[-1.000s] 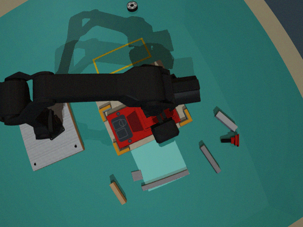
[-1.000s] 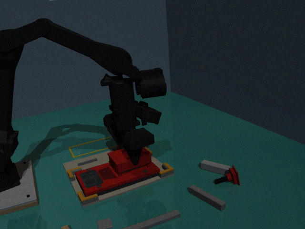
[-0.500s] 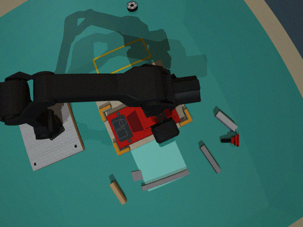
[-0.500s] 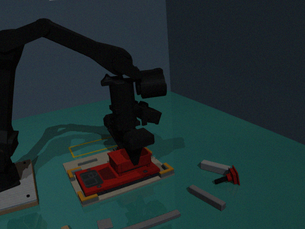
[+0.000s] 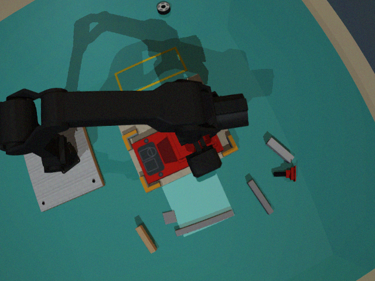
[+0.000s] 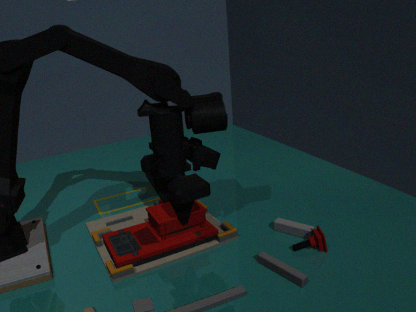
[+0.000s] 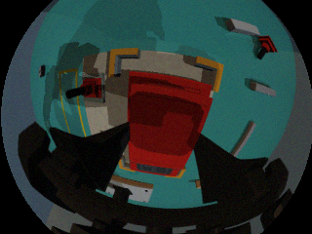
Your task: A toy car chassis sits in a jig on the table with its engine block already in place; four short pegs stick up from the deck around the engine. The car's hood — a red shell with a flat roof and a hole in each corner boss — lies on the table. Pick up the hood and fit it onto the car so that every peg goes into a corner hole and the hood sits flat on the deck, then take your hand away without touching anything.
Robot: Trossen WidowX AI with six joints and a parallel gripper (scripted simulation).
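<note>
My gripper tip is now 10 mm below the red hood. Round my gripper tip: grey engine block: 30 mm below, 10 mm to the left; then long grey bar: 190 mm to the right, 90 mm behind, 40 mm below; then red knob: 210 mm to the right, 150 mm ahead, 30 mm below.
</note>
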